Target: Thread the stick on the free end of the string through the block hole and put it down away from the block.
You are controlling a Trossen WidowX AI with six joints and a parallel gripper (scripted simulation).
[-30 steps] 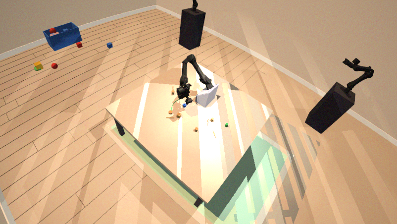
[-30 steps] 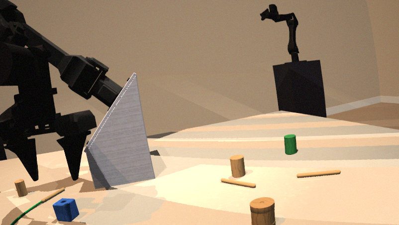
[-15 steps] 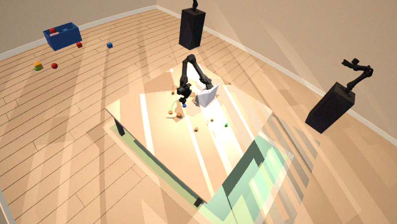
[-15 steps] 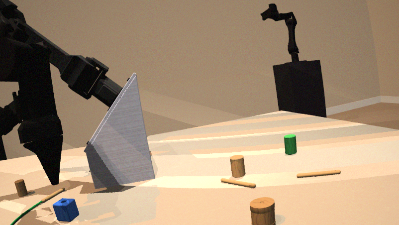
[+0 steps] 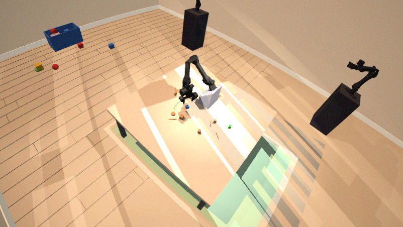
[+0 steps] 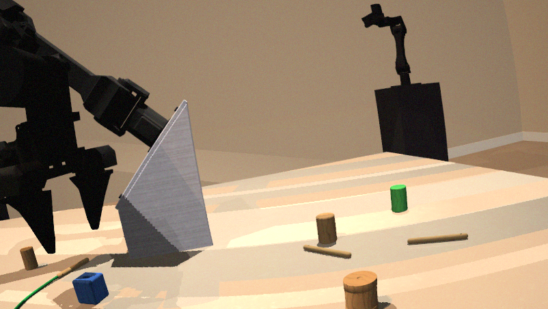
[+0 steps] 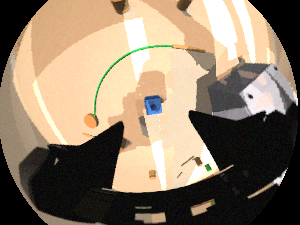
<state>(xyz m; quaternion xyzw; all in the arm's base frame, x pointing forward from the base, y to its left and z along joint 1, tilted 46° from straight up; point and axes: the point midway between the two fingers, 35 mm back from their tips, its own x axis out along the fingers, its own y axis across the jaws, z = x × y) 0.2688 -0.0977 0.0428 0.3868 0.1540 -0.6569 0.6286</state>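
Now: the blue cube 60 mm below my gripper tip. From my gripper tip the other things lie so: round wooden button 160 mm ahead, 30 mm to the right, 70 mm below; wooden block 140 mm ahead, 60 mm to the left, 60 mm below; loose stick 220 mm ahead, 70 mm below.
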